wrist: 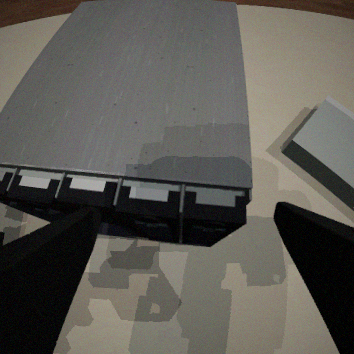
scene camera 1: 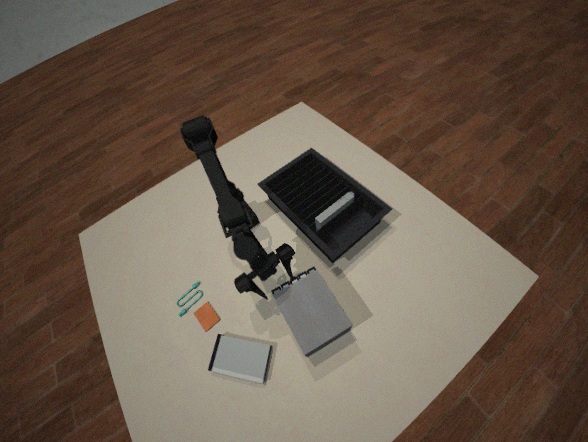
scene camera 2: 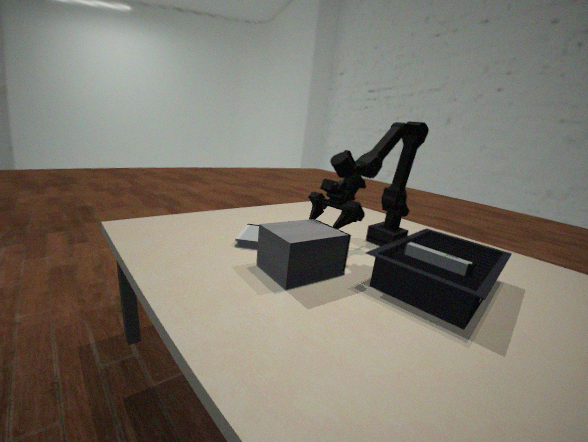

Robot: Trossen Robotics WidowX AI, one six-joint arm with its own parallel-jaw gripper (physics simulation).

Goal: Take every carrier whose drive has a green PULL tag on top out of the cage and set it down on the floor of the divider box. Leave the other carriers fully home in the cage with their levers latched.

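Places are measured from the arm's base along level axes (x ahead, y left, z up), in centimetres.
Where they show: gripper, fingertip midpoint: (wrist: 188, 211) (scene camera 1: 280, 289); arm's base, link origin: (scene camera 2: 391, 227).
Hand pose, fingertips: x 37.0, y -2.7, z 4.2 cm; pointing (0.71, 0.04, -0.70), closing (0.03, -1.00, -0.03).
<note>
Each offset is from my fingertips to the top centre of the thing. "pt": to the spot under its first point.
The grey cage @(dz +1.6, dx +9.6, dy +3.8 cm) (scene camera 1: 315, 315) (scene camera 2: 305, 232) (wrist: 125, 100) stands on the table. Several black carriers @(pt dz +1.3, dx +0.3, dy -1.1 cm) (wrist: 215, 197) with pale strips along their top edges sit side by side in its open front. No green tag shows, and the levers are too dark to make out. My gripper (scene camera 1: 279, 288) (scene camera 2: 324, 222) (wrist: 188, 211) is open and empty at the cage front. In the wrist view its left finger overlaps the carrier fronts and its right finger is beyond the cage's right side. The black divider box @(dz -1.0, dx -20.2, dy +30.2 cm) (scene camera 1: 334, 254) (scene camera 2: 425, 295) stands apart from the cage.
A long light grey piece @(pt dz +0.7, dx -11.1, dy +29.5 cm) (scene camera 1: 335, 210) (scene camera 2: 437, 257) stands inside the divider box beside the ribbed part. A flat grey slab @(dz -7.6, dx +7.4, dy -21.2 cm) (scene camera 1: 242, 357) (scene camera 2: 247, 236) (wrist: 330, 145) lies beside the cage. An orange square @(pt dz -9.7, dx -9.9, dy -24.7 cm) (scene camera 1: 207, 316) and a teal cable @(dz -9.3, dx -19.4, dy -27.7 cm) (scene camera 1: 190, 299) lie on the table.
</note>
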